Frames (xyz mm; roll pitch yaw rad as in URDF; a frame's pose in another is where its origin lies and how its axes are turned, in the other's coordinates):
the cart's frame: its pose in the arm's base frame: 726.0 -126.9 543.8 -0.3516 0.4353 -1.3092
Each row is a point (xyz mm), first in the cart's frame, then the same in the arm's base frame.
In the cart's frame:
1: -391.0 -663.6 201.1
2: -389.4 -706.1 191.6
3: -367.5 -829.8 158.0
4: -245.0 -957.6 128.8
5: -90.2 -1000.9 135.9
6: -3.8 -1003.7 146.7
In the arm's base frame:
1: 144.9 -97.6 1087.1
2: 104.2 -112.5 1091.6
3: -12.8 -169.2 1092.4
4: -107.9 -316.9 1055.8
5: -106.1 -471.2 1010.1
6: -83.6 -551.1 983.7

